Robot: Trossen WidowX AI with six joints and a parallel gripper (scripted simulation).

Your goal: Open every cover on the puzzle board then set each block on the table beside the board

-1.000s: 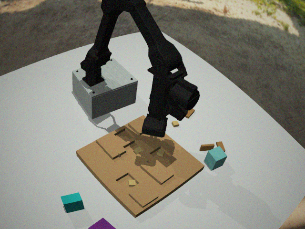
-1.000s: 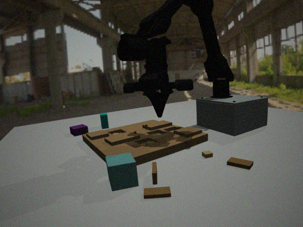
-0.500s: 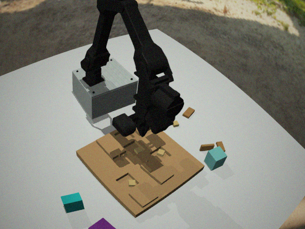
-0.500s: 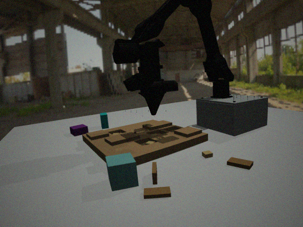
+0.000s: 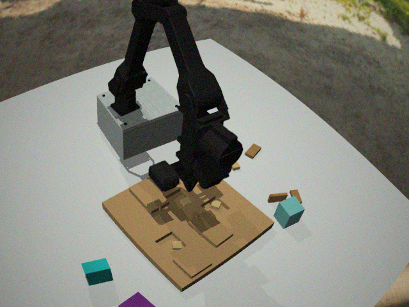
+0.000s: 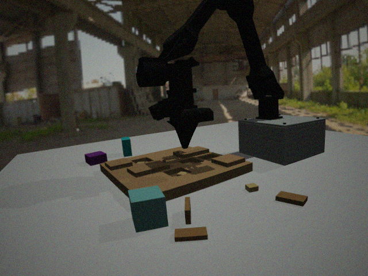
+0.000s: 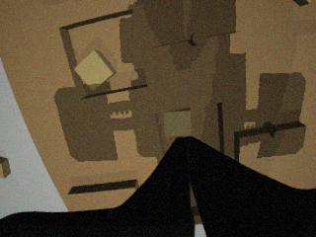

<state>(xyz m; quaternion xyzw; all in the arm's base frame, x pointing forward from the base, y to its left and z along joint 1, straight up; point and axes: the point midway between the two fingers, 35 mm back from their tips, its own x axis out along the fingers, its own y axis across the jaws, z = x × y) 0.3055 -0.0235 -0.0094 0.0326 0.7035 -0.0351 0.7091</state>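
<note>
Now: the tan puzzle board 4 cm below my gripper tip, 3 cm ahead of it and 2 cm to the right of it. Also, from my gripper tip: teal block (31 cm to the right, 5 cm ahead, 3 cm below); then brown slab (28 cm to the left, 6 cm below, 4 cm behind); then teal cube (18 cm ahead, 17 cm to the left, 4 cm below).
</note>
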